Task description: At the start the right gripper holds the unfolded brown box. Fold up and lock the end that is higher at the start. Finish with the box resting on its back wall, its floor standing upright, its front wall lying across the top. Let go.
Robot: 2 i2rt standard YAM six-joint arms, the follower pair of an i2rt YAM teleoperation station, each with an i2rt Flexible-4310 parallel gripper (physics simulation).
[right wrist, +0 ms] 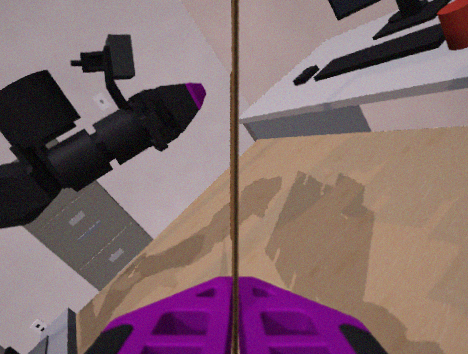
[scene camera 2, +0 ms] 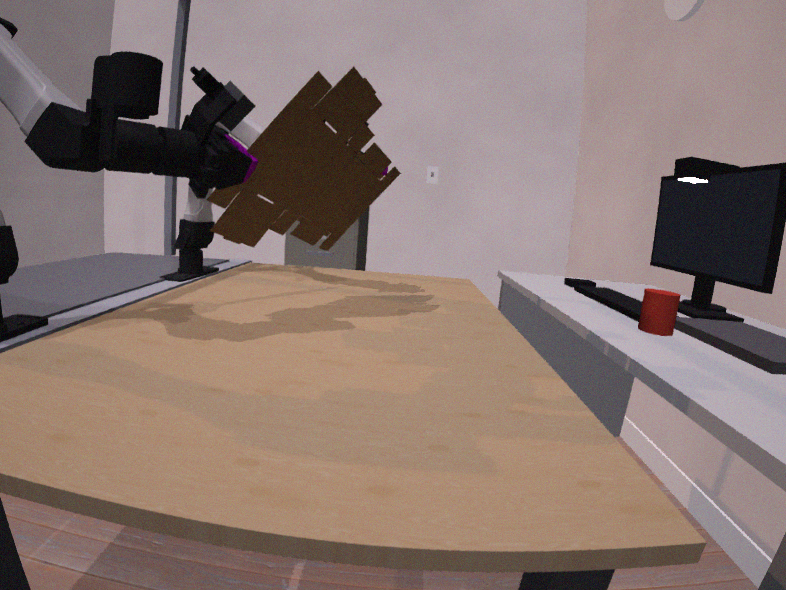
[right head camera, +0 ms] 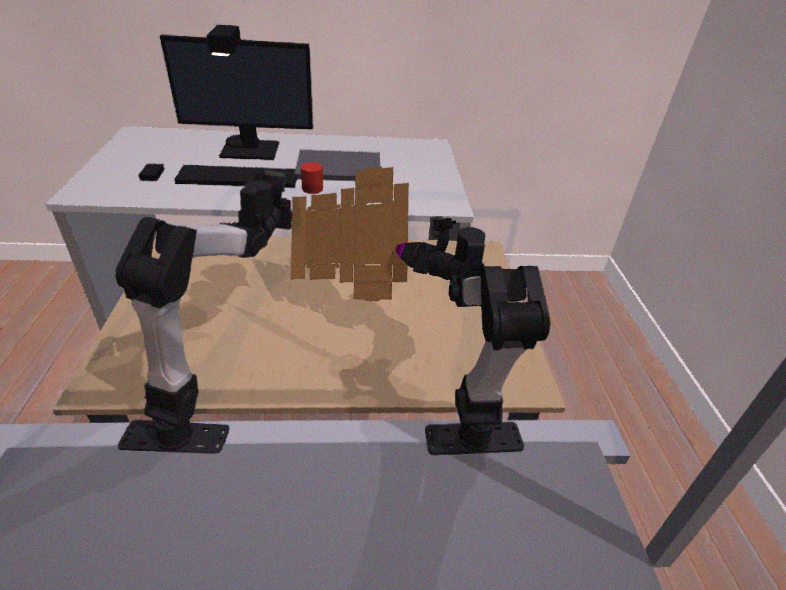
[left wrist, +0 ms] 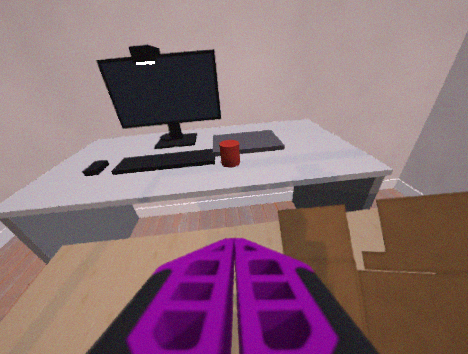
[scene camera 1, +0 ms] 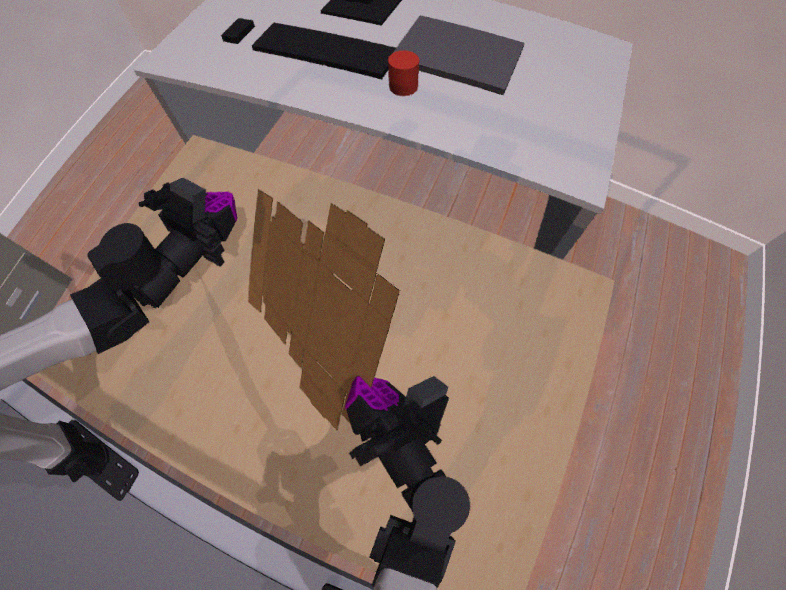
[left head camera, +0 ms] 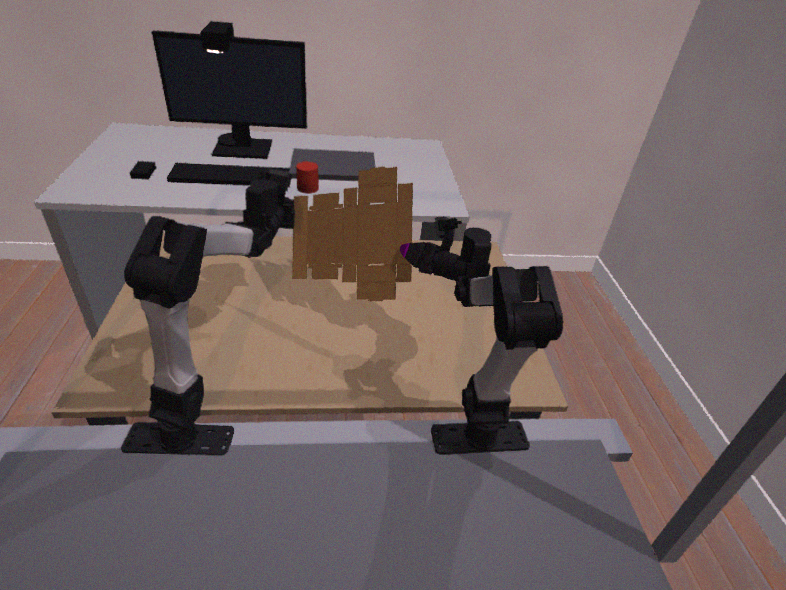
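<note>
The brown box [left head camera: 374,234] [right head camera: 371,234] [scene camera 1: 323,304] [scene camera 2: 304,158] is an unfolded flat sheet, held up on edge above the table; it shows edge-on in the right wrist view [right wrist: 234,150]. My right gripper [left head camera: 403,250] [right head camera: 399,250] [scene camera 1: 355,388] [scene camera 2: 253,166] [right wrist: 235,290] is shut on the sheet's right-hand panel. My left gripper [scene camera 1: 234,206] [left wrist: 234,246] is shut with its fingertips together and nothing between them. It is at the left of the sheet, a little apart from the narrow outer strip [left wrist: 315,240]. In both head views its fingertips are hidden behind the sheet's left edge.
The wooden table [left head camera: 253,374] [scene camera 1: 507,406] lies below both arms. Behind it a white desk [left head camera: 95,184] [left wrist: 325,150] bears a monitor [left head camera: 234,82], a keyboard [left head camera: 215,173], a grey pad [scene camera 1: 463,53] and a red cup [left head camera: 307,177] [scene camera 1: 403,73].
</note>
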